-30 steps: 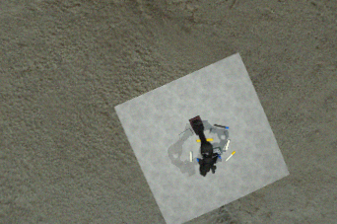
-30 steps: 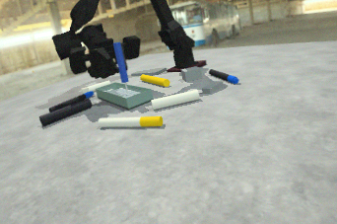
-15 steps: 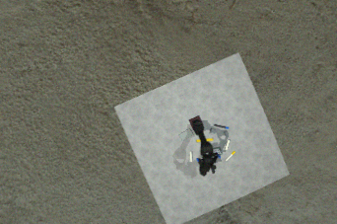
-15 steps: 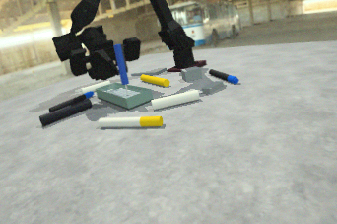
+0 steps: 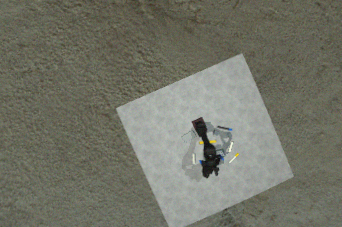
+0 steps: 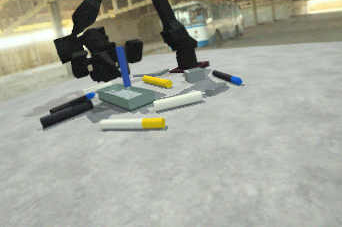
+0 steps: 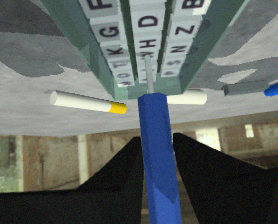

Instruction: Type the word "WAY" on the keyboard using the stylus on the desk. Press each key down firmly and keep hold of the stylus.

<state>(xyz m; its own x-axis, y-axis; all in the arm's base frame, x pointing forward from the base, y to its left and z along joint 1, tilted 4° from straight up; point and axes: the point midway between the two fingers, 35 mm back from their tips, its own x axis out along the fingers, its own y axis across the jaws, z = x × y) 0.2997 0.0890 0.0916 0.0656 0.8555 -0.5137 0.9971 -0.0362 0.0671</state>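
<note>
My gripper tip is now 70 mm short of the white-and-yellow pen, 140 mm to the right of it and 60 mm above it. Also, from my gripper tip: blue stylus 10 mm below; stylus tip 50 mm below; yellow cylinder 130 mm behind, 80 mm to the right, 60 mm below.
</note>
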